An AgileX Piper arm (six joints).
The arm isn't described. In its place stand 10 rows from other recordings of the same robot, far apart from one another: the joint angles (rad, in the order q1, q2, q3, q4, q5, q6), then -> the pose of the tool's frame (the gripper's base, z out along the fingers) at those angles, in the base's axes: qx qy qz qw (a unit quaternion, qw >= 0); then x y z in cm.
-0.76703, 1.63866, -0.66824, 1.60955, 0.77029, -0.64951 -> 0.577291, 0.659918, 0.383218, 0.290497, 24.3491, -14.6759, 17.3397
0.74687, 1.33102, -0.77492, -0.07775, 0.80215, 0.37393 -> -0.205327, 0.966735, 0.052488, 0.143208, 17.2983, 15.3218, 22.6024
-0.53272, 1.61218, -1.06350, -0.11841, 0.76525, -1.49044 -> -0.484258, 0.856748, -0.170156, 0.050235, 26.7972, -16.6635, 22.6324
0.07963, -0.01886, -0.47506, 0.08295, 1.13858, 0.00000 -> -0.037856, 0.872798, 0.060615, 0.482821, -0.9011, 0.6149, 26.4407
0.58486, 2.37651, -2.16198, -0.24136, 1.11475, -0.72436 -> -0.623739, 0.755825, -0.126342, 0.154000, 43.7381, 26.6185, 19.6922
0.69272, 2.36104, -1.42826, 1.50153, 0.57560, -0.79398 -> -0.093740, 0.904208, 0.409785, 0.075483, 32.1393, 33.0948, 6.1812
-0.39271, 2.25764, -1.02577, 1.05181, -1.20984, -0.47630 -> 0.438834, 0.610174, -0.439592, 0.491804, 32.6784, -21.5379, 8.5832
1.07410, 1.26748, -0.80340, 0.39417, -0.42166, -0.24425 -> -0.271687, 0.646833, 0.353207, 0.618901, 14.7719, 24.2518, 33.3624
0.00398, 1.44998, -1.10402, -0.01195, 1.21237, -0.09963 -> -0.053529, 0.997307, -0.008068, 0.049484, 26.1385, 0.0022, 27.4546
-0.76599, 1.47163, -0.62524, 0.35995, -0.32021, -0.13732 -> 0.421889, 0.736093, -0.191066, 0.493630, 20.1000, -20.7345, 21.1178
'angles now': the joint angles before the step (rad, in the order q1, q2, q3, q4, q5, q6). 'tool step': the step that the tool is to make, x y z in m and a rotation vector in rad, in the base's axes. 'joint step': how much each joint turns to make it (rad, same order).
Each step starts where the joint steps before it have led.
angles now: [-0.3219, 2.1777, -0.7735, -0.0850, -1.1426, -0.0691]
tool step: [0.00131, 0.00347, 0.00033, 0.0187, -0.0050, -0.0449]
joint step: [0.0268, -0.0012, 0.0000, 0.0739, 0.0021, 0.0009]
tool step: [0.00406, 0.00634, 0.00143, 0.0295, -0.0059, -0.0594]
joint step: [0.0433, -0.0032, -0.0100, 0.1061, 0.0155, 0.0020]
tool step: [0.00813, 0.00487, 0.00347, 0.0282, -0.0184, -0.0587]
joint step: [0.0400, 0.0001, -0.0312, 0.1037, 0.0199, -0.0001]
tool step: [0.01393, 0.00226, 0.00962, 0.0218, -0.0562, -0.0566]
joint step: [0.0322, 0.0008, -0.0594, 0.0944, 0.0078, 0.0000]
